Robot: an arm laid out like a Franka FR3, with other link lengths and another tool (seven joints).
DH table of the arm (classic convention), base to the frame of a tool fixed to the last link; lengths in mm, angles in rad. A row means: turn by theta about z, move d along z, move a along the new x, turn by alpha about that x. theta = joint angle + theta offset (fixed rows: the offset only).
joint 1: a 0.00  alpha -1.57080  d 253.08  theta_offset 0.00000
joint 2: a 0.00  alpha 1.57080  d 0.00  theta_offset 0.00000
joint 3: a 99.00  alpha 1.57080  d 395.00  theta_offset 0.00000
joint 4: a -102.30  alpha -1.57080  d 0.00  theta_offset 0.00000
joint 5: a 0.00  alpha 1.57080  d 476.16  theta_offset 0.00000
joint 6: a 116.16  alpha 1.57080  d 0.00  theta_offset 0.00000
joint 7: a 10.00  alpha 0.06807  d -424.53  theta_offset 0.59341
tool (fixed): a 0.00  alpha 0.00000  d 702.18  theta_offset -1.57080
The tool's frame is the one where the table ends.
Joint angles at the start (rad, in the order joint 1, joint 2, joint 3, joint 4, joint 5, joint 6, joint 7): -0.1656 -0.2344 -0.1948 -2.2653 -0.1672 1.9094 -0.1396
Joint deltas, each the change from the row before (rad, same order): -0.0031 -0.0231 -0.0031 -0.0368 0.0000 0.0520 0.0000; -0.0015 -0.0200 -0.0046 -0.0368 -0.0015 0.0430 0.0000; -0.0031 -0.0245 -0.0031 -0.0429 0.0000 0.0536 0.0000; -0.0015 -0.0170 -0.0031 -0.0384 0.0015 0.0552 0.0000; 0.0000 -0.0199 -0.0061 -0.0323 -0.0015 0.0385 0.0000; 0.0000 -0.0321 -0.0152 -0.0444 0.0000 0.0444 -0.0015; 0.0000 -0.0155 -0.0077 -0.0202 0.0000 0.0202 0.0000; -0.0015 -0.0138 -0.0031 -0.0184 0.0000 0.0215 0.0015
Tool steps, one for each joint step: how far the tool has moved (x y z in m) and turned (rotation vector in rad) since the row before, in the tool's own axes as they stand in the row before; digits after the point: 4 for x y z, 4 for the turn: -0.0006 0.0003 0.0023 -0.0313 0.0224 0.0001; -0.0018 -0.0022 0.0053 -0.0209 0.0160 -0.0002; -0.0009 -0.0025 0.0046 -0.0282 0.0218 -0.0003; 0.0009 -0.0013 0.0056 -0.0270 0.0214 -0.0009; -0.0017 -0.0027 0.0026 -0.0207 0.0164 0.0005; -0.0062 -0.0048 0.0022 -0.0228 0.0248 0.0075; -0.0030 -0.0021 0.0005 -0.0110 0.0121 0.0048; -0.0012 -0.0016 0.0000 -0.0133 0.0113 0.0034
